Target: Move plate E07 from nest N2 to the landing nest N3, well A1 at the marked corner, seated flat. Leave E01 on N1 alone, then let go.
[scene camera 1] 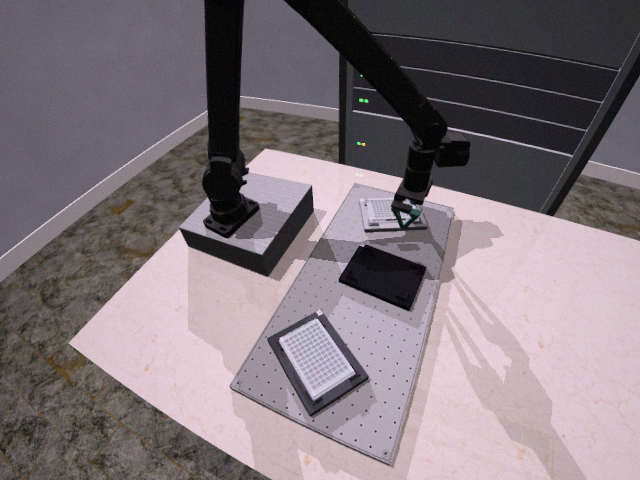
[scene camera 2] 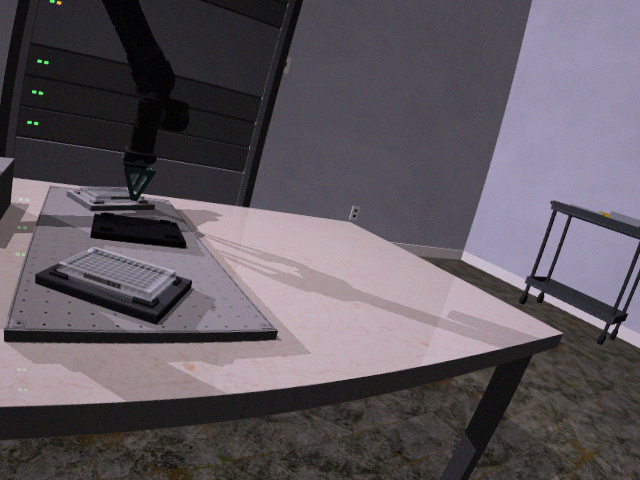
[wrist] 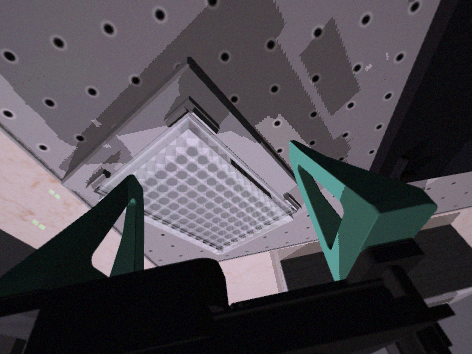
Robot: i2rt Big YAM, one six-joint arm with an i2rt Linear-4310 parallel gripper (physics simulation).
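Note:
A clear 96-well plate (scene camera 1: 379, 209) (scene camera 2: 105, 193) (wrist: 185, 175) lies in the far light-grey nest (scene camera 1: 366, 221) (scene camera 2: 124, 207) (wrist: 245, 142) and looks flat. My gripper (scene camera 1: 405, 224) (scene camera 2: 135, 198) (wrist: 213, 164) is open and empty; in the wrist view its green fingers stand wide apart above the far plate. A black nest (scene camera 1: 382, 276) (scene camera 2: 136, 229) (wrist: 440, 100) in the middle holds no plate. A second plate (scene camera 1: 316, 356) (scene camera 2: 121, 273) sits in the near dark-grey nest (scene camera 1: 292, 373) (scene camera 2: 155, 310). Plate and nest names are not readable.
The nests stand in a row on a perforated metal board (scene camera 1: 385, 439) (scene camera 2: 232, 322). The arm's base stands on a grey block (scene camera 1: 289, 227) to the left. A dark equipment rack rises behind the table. A cart (scene camera 2: 573, 299) stands at the far right.

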